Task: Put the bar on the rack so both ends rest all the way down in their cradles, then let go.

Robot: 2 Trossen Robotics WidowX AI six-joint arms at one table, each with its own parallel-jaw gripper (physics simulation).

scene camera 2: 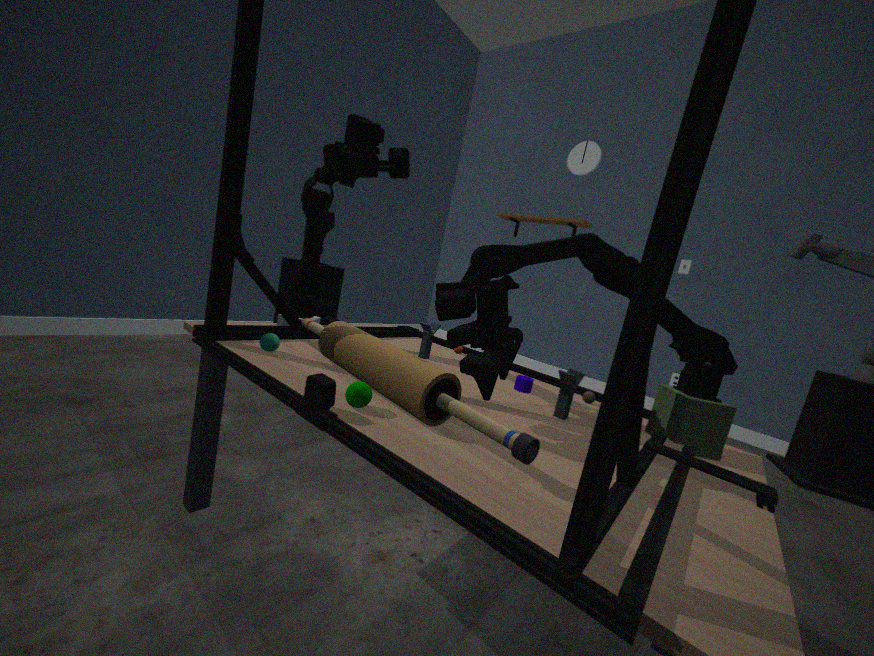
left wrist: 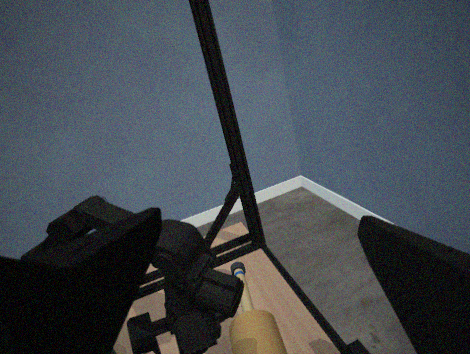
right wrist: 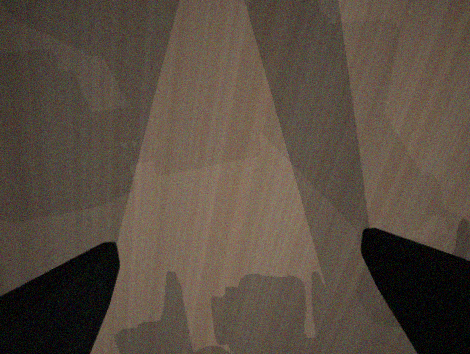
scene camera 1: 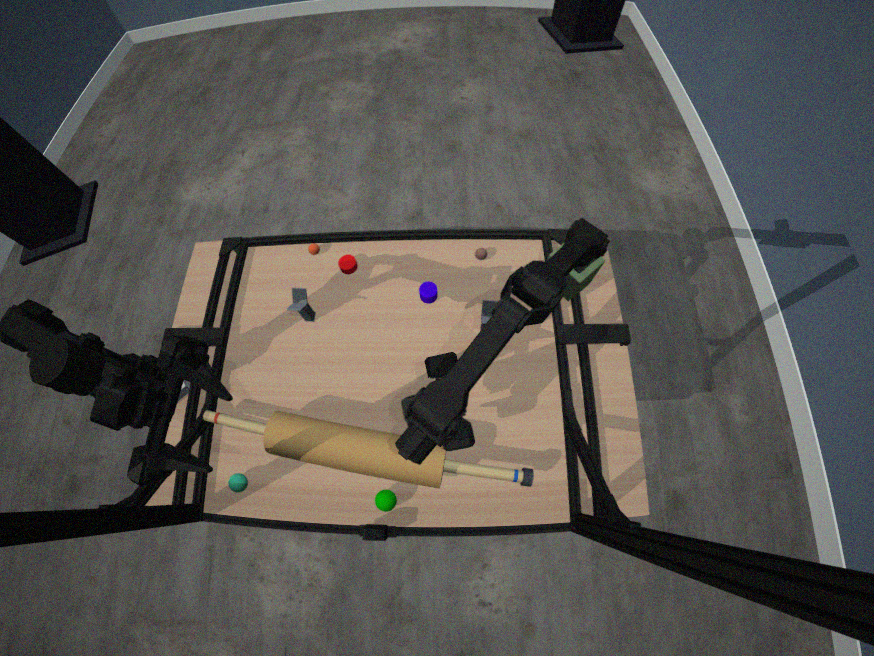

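Seen in the pictures: left gripper, fingertip midpoint: [scene camera 2: 384,159] [left wrist: 261,221] [scene camera 1: 220,435]; right gripper, fingertip midpoint: [scene camera 2: 495,389] [right wrist: 242,246]; left arm's base, origin of the base link: [scene camera 2: 300,315]; right arm's base, origin of the base link: [scene camera 2: 696,394].
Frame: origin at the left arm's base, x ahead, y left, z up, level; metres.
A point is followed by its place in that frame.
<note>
The bar [scene camera 1: 338,448] @[x 0.304, y -0.421, z 0.063 m] [scene camera 2: 388,367] @[x 0.348, y -0.524, z 0.038 m] [left wrist: 257,332] @[x 0.412, y -0.542, z 0.062 m], a thick tan roller with thin ends, lies on the table, apart from the rack. One end has a red band, the other a blue band and dark cap. The rack's two grey cradle posts, the left one [scene camera 1: 303,305] @[x 0.414, y -0.097, z 0.054 m] [scene camera 2: 425,342] @[x 0.406, y -0.094, z 0.014 m] and the right one [scene camera 2: 564,395] @[x 0.727, y -0.396, z 0.018 m], stand farther back with no bar in them; my right arm partly hides the right post in scene camera 1. My left gripper [scene camera 1: 219,432] @[x 0.254, y -0.403, z 0.420 m] [left wrist: 261,221] @[x 0.254, y -0.403, z 0.420 m] is open and empty, high above the red-banded end. My right gripper [right wrist: 242,246] @[x 0.560, y -0.475, z 0.023 m] [scene camera 2: 495,386] @[x 0.560, y -0.475, z 0.023 m] is open and empty, pointing down behind the roller.
A teal ball [scene camera 1: 237,482] @[x 0.059, y -0.334, z 0.007 m] [scene camera 2: 269,342] @[x 0.058, y -0.350, z -0.008 m] and a green ball [scene camera 1: 385,499] @[x 0.313, y -0.557, z 0.012 m] [scene camera 2: 358,394] @[x 0.312, y -0.579, z -0.003 m] lie before the bar. A red cylinder [scene camera 1: 347,264] @[x 0.566, y -0.030, z -0.010 m], a purple cylinder [scene camera 1: 427,292] @[x 0.676, y -0.232, z -0.001 m] [scene camera 2: 523,383] @[x 0.675, y -0.247, z -0.011 m] and small balls lie farther back. A green block [scene camera 2: 698,423] @[x 0.975, y -0.464, z 0.034 m] is by the right arm's base. A black frame borders the table.
</note>
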